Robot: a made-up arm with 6 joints. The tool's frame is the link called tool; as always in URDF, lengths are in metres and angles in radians.
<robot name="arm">
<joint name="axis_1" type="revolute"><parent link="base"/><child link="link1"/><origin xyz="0.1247 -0.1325 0.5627" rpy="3.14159 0.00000 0.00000"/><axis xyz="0 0 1"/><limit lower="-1.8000" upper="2.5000"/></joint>
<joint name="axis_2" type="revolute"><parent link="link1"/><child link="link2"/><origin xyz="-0.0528 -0.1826 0.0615" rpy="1.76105 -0.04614 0.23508"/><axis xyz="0 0 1"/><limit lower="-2.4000" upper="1.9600"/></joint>
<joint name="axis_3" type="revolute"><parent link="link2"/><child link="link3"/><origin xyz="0.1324 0.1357 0.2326" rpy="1.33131 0.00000 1.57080"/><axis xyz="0 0 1"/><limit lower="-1.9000" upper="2.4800"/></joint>
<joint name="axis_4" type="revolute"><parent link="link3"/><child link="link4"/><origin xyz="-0.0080 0.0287 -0.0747" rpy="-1.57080 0.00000 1.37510"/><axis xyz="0 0 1"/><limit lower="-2.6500" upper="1.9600"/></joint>
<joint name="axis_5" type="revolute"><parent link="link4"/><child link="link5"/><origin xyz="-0.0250 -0.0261 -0.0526" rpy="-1.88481 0.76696 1.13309"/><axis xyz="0 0 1"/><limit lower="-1.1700" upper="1.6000"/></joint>
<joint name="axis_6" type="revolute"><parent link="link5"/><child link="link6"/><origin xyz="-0.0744 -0.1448 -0.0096" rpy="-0.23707 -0.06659 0.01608"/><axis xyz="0 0 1"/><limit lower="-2.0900" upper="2.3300"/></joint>
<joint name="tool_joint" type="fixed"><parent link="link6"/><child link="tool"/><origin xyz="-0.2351 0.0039 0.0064" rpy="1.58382 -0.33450 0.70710"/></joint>
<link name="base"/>
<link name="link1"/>
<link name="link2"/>
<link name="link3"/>
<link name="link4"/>
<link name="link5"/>
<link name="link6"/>
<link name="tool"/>
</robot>
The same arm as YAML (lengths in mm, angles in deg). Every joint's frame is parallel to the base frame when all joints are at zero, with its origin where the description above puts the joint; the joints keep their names.
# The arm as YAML. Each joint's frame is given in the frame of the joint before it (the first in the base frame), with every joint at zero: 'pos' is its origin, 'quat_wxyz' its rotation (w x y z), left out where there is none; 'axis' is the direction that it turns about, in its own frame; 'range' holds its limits. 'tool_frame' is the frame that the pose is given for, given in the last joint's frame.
length_unit: mm
angle_unit: deg
joints:
  - joint: axis_1
    pos: [124.7, -132.5, 562.7]
    axis: "-z"
    range: [-103.13, 143.24]
  - joint: axis_2
    pos: [-52.8, 182.6, -61.5]
    axis: [0.237204, 0.952916, 0.188903]
    range: [-137.51, 112.3]
  - joint: axis_3
    pos: [183.8, 217.2, -95.3]
    axis: "+x"
    range: [-108.86, 142.09]
  - joint: axis_4
    pos: [-74.7, 26.6, 13.4]
    axis: "+z"
    range: [-151.83, 112.3]
  - joint: axis_5
    pos: [26.1, -25.0, -52.6]
    axis: [-0.208998, -0.952291, -0.222398]
    range: [-67.04, 91.67]
  - joint: axis_6
    pos: [-55.0, -13.6, 152.9]
    axis: [0.0123, -0.944494, -0.328298]
    range: [-119.75, 133.5]
tool_frame:
  pos: [156.5, -61.9, 164.3]
  quat_wxyz: [0.000002, -0.707113, -0.000004, 0.707115]

